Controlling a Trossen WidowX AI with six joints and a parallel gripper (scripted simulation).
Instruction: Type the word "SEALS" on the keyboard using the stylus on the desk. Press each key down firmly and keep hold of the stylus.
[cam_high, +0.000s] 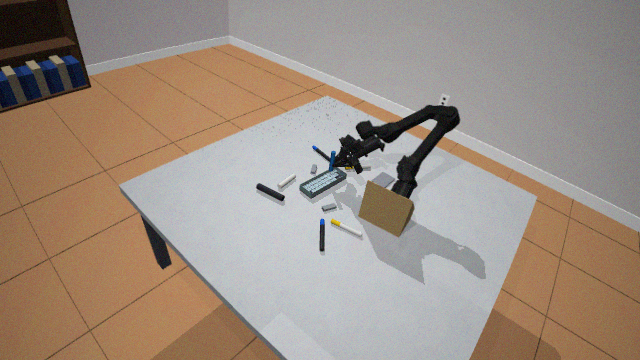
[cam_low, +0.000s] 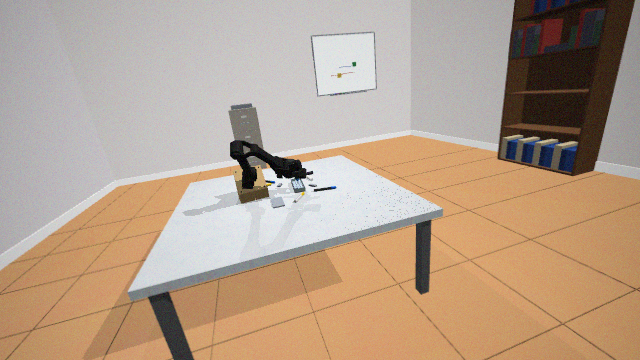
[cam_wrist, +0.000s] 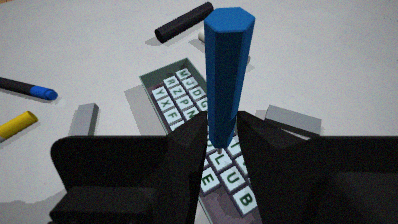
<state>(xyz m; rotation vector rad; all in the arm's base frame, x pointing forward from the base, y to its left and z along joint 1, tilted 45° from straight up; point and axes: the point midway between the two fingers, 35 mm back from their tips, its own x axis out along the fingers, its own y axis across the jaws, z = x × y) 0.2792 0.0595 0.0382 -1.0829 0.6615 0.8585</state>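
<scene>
The b key lies 7 cm below my gripper tip and 4 cm to the right of it. Also, from my gripper tip: blue stylus: 2 cm below; white cylinder: 15 cm to the left, 10 cm ahead, 8 cm below; grey block: 18 cm to the right, 14 cm behind, 8 cm below.
</scene>
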